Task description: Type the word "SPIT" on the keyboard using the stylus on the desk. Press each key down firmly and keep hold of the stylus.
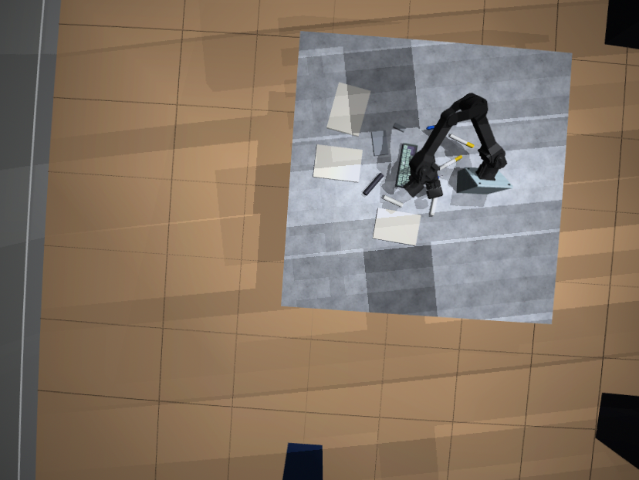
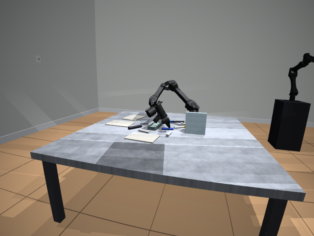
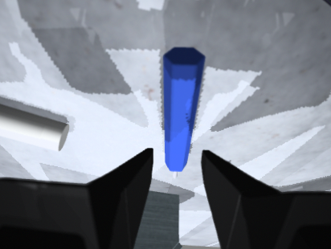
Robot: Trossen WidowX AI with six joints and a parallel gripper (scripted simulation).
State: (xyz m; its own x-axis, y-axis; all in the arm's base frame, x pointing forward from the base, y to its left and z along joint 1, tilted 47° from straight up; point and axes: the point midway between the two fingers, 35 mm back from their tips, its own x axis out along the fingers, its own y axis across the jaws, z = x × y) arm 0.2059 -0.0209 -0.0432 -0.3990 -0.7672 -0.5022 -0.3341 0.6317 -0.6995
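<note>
My gripper tip is now 20 mm past the blue stylus, 10 mm to the left of it and 10 mm above it. From my gripper tip the other things lie so: grey slab 260 mm ahead, 140 mm to the right, 20 mm below.
</note>
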